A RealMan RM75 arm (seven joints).
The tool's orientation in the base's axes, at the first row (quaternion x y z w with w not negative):
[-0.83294 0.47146 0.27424 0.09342]
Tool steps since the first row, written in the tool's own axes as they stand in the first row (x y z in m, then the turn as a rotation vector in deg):
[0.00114 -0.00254 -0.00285 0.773 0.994 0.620]
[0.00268 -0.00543 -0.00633 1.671 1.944 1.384]
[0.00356 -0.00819 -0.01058 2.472 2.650 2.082]
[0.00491 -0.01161 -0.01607 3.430 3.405 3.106]
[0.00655 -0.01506 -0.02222 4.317 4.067 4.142]
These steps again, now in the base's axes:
[0.00364 -0.00065 0.00149 -0.747 -0.845 -0.835]
[0.00796 -0.00167 0.00325 -1.460 -1.699 -1.862]
[0.01220 -0.00259 0.00602 -1.984 -2.378 -2.807]
[0.01763 -0.00401 0.00950 -2.605 -3.063 -4.103]
[0.02345 -0.00591 0.01337 -3.181 -3.642 -5.380]

